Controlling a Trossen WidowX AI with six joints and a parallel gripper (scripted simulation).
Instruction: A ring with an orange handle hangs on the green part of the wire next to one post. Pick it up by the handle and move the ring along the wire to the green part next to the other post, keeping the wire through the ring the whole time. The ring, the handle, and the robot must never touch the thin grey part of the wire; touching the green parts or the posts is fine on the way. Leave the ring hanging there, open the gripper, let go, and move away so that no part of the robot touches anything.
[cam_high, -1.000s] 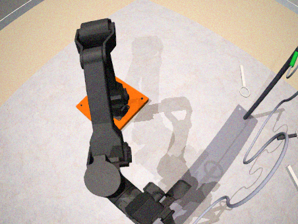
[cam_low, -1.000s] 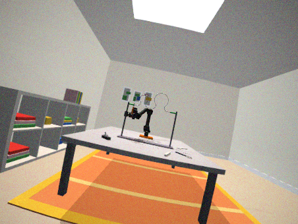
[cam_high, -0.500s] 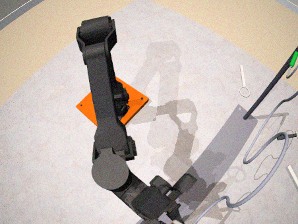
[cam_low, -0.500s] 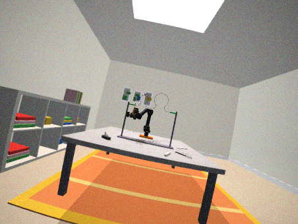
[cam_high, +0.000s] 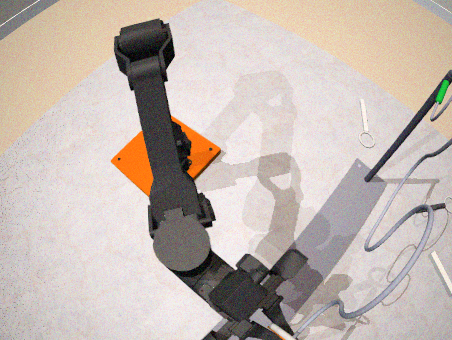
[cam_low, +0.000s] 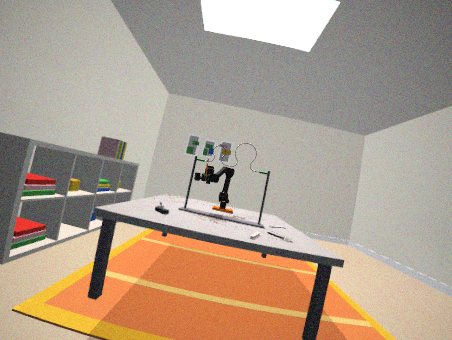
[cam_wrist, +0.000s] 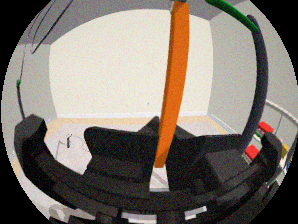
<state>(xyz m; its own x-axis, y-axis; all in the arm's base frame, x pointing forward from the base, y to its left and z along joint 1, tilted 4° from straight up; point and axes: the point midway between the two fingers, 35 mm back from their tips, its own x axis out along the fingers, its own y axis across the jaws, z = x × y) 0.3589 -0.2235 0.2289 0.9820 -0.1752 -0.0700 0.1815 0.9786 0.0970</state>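
Right now my gripper tip is 8 cm below the ring tool with orange handle and 4 cm past it. The rest, counted from my gripper tip: ring tool: 63 cm to the left, 27 cm below, 1 cm behind; then white block: 36 cm ahead, 34 cm to the left, 26 cm below.
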